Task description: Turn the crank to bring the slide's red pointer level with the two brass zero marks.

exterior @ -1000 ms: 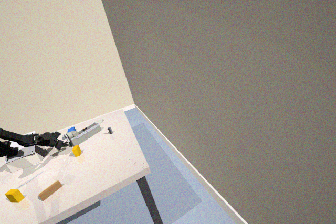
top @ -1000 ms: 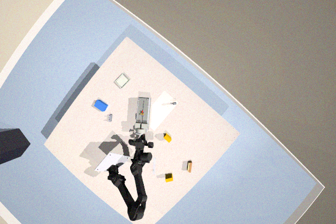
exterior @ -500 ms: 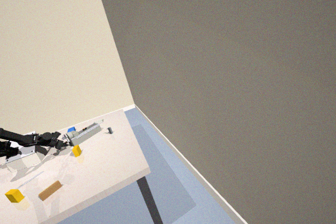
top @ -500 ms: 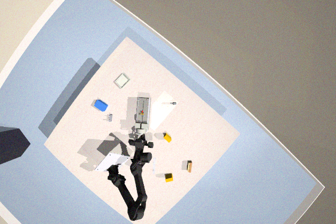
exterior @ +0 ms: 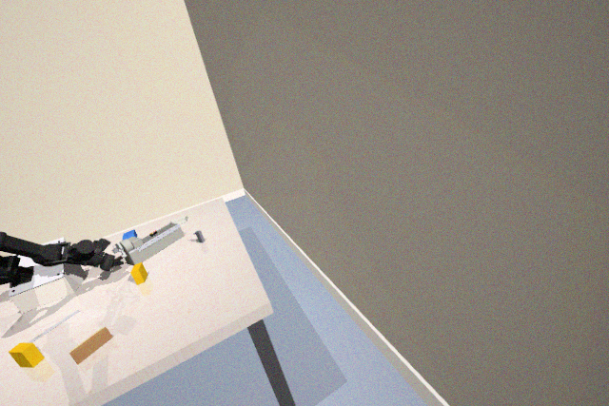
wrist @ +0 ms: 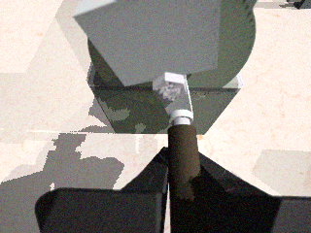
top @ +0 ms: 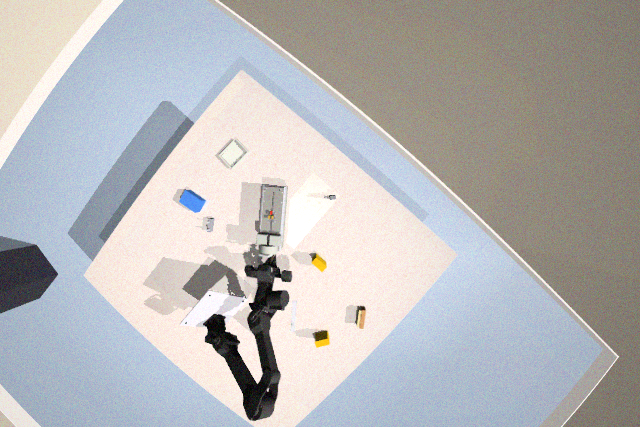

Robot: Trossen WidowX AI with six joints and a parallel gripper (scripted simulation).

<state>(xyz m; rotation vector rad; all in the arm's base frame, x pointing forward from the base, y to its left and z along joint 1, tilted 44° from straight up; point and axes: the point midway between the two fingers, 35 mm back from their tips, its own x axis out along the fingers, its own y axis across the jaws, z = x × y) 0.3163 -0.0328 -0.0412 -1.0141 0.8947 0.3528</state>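
Now: gripper tip 1 cm past the dark brown crank handle, 1 cm to the left of it and 3 cm below it. Round my gripper tip: blue block (11 cm behind, 41 cm to the left, 2 cm below); then crank (4 cm above); then red pointer (13 cm ahead, 13 cm to the left, 5 cm above).
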